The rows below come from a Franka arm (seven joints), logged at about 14 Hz.
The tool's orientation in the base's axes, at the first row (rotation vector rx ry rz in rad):
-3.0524, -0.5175, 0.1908
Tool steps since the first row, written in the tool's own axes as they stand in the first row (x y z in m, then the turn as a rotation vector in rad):
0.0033, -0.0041, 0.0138, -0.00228, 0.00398, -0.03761
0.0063, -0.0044, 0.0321, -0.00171, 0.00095, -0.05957
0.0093, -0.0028, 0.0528, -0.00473, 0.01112, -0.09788
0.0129, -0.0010, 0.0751, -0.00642, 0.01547, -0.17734
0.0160, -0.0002, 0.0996, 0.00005, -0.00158, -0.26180
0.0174, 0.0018, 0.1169, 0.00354, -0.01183, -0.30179
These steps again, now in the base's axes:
0.0000, 0.0052, -0.0138, 0.00396, -0.00521, 0.03732
0.0004, 0.0068, -0.0323, 0.00631, -0.00257, 0.05921
0.0011, 0.0067, -0.0533, 0.01169, -0.01388, 0.09694
0.0022, 0.0066, -0.0759, 0.02166, -0.02002, 0.17567
0.0022, 0.0073, -0.1006, 0.03295, -0.00336, 0.25970
0.0020, 0.0062, -0.1180, 0.03799, 0.00672, 0.29957

